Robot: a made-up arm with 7 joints. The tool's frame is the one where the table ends. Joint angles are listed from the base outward.
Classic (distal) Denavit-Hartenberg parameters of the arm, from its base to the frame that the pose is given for. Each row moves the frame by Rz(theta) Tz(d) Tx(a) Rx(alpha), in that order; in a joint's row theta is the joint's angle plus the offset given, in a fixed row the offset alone. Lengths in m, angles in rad.
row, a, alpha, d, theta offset
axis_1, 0, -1.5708, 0.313, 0
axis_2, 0, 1.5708, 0, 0
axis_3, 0.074, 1.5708, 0.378, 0
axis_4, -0.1, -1.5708, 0, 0
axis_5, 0, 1.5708, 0.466, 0
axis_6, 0.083, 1.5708, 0, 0
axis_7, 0, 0, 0, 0
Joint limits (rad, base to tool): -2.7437..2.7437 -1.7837..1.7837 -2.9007..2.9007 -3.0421..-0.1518 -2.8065..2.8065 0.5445..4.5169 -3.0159..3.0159
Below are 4 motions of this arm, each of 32 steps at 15 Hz.
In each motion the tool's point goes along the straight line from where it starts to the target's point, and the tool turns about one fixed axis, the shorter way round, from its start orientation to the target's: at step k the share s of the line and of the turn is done. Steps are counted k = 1, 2, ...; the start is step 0. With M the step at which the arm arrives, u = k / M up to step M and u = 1 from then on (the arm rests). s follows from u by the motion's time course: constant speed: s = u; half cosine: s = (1 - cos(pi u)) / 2; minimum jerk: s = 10 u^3 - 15 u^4 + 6 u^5.
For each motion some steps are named. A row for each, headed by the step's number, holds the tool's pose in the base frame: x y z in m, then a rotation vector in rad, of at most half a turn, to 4 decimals.
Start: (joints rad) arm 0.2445 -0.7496 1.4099 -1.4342 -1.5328 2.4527 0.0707
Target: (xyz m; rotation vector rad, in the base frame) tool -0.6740 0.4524 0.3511 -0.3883 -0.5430 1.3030
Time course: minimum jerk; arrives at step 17
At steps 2, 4, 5, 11, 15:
2: -0.4855 0.4737 0.7301 -0.0016 1.1788 2.1214
4: -0.4998 0.4721 0.7012 -0.0405 1.0332 2.0890
5: -0.5126 0.4707 0.6756 -0.0737 0.9057 2.0552
11: -0.6282 0.4576 0.4432 -0.3180 -0.1640 1.5699
15: -0.6714 0.4527 0.3563 -0.3847 -0.5223 1.3191

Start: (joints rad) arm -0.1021 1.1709 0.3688 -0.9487 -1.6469 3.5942 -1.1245
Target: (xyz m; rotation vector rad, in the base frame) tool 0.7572 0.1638 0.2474 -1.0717 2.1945 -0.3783
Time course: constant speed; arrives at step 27
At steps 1, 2, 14, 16, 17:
1: 0.7881 0.1239 0.2940 0.2011 2.0504 1.0320
2: 0.7869 0.1254 0.2922 0.1509 2.0751 0.9838
14: 0.7727 0.1438 0.2707 -0.4501 2.2544 0.3612
16: 0.7703 0.1469 0.2671 -0.5488 2.2628 0.2508
17: 0.7691 0.1485 0.2653 -0.5978 2.2646 0.1951

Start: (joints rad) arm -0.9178 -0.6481 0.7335 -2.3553 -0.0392 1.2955 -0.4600
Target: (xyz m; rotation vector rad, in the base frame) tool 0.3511 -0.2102 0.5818 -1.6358 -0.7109 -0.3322
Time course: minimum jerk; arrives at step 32
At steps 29, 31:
29: 0.3517 -0.2088 0.5818 -1.6487 -0.7090 -0.3248
31: 0.3511 -0.2101 0.5818 -1.6363 -0.7108 -0.3319

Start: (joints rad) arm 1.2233 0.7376 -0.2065 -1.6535 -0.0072 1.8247 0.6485
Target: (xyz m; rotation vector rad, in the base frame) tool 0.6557 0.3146 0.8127 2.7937 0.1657 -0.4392
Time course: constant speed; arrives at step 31
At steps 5, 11, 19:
5: 0.4244 0.6134 0.3280 2.6001 0.4484 -0.3584
11: 0.4777 0.5444 0.4399 2.6471 0.3859 -0.3770
19: 0.5489 0.4525 0.5890 2.7077 0.3000 -0.4018

